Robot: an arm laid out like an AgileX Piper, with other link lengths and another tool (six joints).
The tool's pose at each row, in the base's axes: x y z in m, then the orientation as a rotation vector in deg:
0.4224, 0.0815, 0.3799, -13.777, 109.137, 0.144
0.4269, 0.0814, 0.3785, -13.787, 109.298, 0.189
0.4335, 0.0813, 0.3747, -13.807, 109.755, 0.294
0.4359, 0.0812, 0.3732, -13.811, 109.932, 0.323
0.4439, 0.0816, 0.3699, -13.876, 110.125, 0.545
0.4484, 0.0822, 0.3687, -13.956, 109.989, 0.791
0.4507, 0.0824, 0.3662, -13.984, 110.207, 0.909
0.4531, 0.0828, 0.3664, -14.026, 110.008, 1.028
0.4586, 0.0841, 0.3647, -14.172, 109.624, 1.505
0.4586, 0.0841, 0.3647, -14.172, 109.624, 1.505
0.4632, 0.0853, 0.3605, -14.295, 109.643, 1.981
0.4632, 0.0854, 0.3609, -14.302, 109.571, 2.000
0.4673, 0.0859, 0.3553, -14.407, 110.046, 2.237
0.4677, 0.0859, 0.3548, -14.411, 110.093, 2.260
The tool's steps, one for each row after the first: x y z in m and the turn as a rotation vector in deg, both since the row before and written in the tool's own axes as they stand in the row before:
-0.0001, -0.0007, 0.0047, -0.046, 0.156, 0.029
0.0014, -0.0008, 0.0074, -0.111, 0.446, 0.078
0.0006, -0.0003, 0.0027, -0.033, 0.173, 0.027
0.0003, -0.0006, 0.0086, -0.198, 0.177, 0.079
-0.0005, -0.0001, 0.0047, -0.202, -0.150, 0.051
0.0015, 0.0001, 0.0030, -0.109, 0.208, 0.058
-0.0011, -0.0001, 0.0022, -0.092, -0.204, 0.010
-0.0005, 0.0005, 0.0059, -0.382, -0.410, 0.093
0.0000, 0.0000, 0.0000, 0.000, 0.000, 0.000
0.0022, 0.0008, 0.0059, -0.393, -0.011, 0.148
-0.0004, 0.0001, -0.0001, -0.013, -0.072, -0.003
0.0038, 0.0003, 0.0058, -0.242, 0.460, 0.090
0.0003, 0.0000, 0.0005, -0.020, 0.045, 0.013

